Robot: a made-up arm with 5 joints.
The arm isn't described. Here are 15 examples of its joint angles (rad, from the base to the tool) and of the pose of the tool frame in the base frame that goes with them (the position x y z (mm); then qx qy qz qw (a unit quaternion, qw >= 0)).
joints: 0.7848 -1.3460 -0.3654 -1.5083 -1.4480
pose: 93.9 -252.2 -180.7 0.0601 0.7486 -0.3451 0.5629
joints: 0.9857 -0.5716 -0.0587 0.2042 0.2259
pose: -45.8 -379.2 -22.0 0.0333 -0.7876 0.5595 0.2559
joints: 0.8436 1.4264 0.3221 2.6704 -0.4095
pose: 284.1 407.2 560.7 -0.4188 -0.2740 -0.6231 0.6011
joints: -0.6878 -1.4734 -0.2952 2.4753 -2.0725
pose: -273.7 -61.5 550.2 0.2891 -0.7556 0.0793 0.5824
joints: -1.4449 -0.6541 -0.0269 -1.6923 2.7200
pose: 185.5 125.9 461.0 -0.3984 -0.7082 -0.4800 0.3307
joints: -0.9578 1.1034 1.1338 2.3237 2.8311
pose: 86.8 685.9 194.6 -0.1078 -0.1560 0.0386 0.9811
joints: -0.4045 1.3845 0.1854 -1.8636 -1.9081
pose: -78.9 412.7 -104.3 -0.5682 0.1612 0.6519 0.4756
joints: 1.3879 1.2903 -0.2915 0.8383 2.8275
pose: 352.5 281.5 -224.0 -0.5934 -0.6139 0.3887 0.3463
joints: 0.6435 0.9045 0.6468 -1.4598 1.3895
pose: -63.8 266.9 -3.2 0.0132 -0.7206 0.2782 0.6350
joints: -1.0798 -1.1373 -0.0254 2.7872 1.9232
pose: -249.9 9.7 549.3 0.3702 -0.5901 -0.7139 0.0721
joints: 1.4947 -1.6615 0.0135 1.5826 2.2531
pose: 258.2 -381.3 385.1 -0.1882 -0.2377 -0.9441 0.1295
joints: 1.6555 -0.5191 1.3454 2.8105 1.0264
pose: 68.8 171.6 -403.8 -0.7954 0.4193 0.0055 0.4375
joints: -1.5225 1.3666 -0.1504 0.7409 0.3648
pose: -15.9 438.7 485.1 -0.1477 -0.2017 -0.5602 0.7897
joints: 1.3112 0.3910 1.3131 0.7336 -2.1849
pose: 228.2 -9.4 -395.0 0.5870 0.2485 -0.7586 0.1350
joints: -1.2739 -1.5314 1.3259 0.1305 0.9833
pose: -198.3 -213.8 -159.9 -0.6279 -0.7027 0.2700 0.1978
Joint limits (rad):
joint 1: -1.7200..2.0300
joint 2: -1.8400..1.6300
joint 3: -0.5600..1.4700
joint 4: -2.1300..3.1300
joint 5: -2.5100..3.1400
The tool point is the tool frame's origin. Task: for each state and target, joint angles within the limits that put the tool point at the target. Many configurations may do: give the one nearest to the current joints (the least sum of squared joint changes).
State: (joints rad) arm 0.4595 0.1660 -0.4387 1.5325 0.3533
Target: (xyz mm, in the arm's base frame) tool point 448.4 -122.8 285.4
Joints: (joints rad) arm 0.5476 0.7550 -0.5600 1.6499 0.7585
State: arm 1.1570 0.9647 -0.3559 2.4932 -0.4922
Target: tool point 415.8 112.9 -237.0
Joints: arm 1.8193 1.4579 -0.5288 1.6495 -0.4471
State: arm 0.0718 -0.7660 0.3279 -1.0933 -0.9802
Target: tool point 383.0 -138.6 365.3
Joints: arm -0.8372 -0.6035 -0.5600 -1.0700 -1.1371
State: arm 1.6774 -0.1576 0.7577 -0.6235 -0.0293
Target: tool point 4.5 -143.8 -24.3
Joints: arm 1.1488 0.3986 1.4073 -0.6752 0.0932
